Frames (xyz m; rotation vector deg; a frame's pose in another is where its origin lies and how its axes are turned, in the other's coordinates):
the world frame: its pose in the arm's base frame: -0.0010 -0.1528 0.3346 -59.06 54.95 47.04
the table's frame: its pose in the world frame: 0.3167 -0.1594 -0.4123 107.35 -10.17 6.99
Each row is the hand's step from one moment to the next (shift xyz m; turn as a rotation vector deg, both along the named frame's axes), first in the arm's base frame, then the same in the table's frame.
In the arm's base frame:
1: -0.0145 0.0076 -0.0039 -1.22 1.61 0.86
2: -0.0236 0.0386 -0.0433 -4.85 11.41 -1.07
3: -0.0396 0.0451 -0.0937 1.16 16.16 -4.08
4: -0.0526 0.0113 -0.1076 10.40 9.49 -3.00
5: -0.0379 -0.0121 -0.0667 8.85 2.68 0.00
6: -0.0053 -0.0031 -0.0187 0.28 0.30 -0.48
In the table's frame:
1: -0.0014 -0.0022 -0.0166 -0.88 1.11 -1.67
2: 0.0359 -0.0004 -0.0513 1.58 6.22 -10.66
3: 0.0732 -0.0256 -0.0798 8.09 11.12 -9.49
4: 0.0706 -0.0638 -0.0736 9.70 10.48 1.83
5: 0.0366 -0.0566 -0.0386 4.72 5.92 5.31
6: 0.0128 -0.0133 -0.0069 0.61 0.13 -0.07

